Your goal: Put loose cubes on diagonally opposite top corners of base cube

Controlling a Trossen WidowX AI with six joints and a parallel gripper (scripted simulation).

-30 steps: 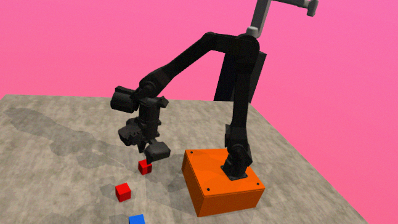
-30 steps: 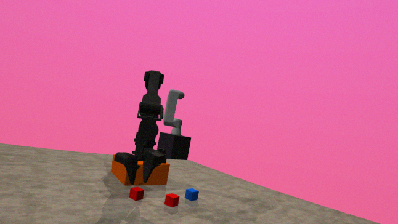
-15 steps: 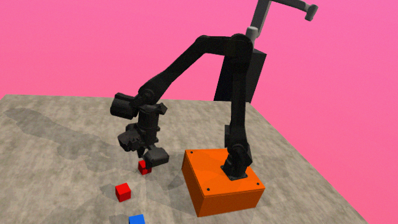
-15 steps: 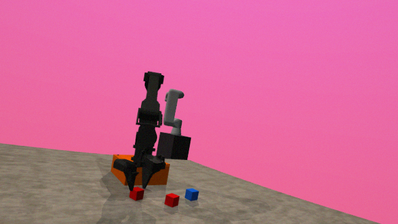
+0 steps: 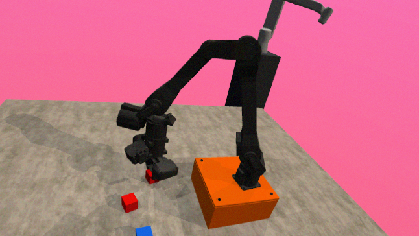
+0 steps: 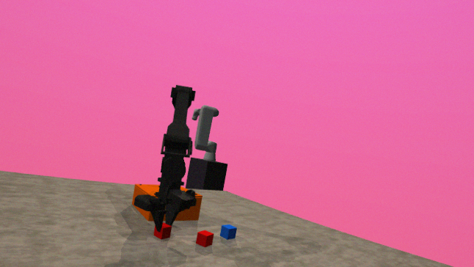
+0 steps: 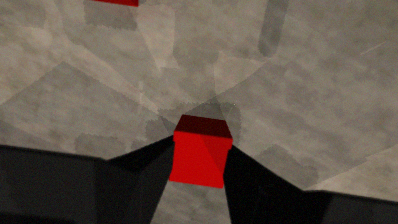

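My gripper tip is now 7 cm short of the blue cube and 20 cm to the right of it.
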